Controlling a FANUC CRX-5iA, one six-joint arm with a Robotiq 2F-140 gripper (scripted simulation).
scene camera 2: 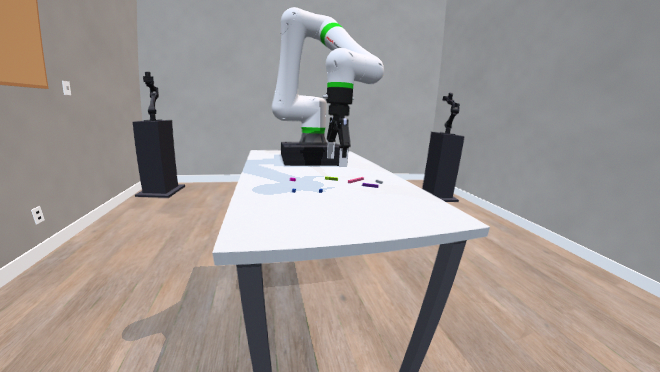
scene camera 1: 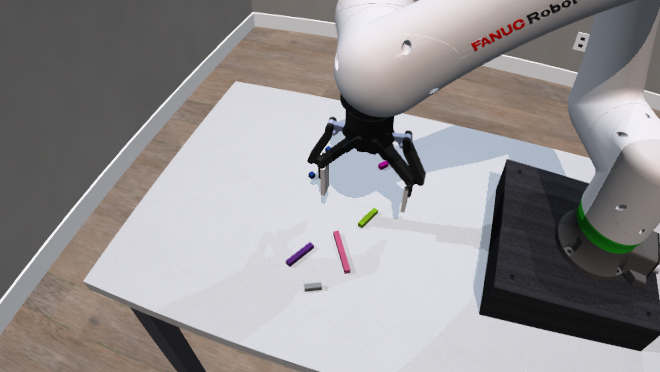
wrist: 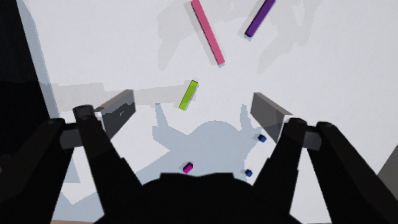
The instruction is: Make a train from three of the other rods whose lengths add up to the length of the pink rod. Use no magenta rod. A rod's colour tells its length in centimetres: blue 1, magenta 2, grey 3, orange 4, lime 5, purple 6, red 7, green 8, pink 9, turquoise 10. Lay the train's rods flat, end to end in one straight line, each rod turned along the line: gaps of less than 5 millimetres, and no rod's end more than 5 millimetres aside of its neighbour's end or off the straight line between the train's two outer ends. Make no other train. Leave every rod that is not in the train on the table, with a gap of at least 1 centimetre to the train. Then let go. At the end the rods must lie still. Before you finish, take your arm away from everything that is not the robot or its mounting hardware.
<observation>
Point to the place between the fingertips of my gripper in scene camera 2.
336,162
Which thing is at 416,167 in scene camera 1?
My gripper.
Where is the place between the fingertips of my gripper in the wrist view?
194,101
</observation>
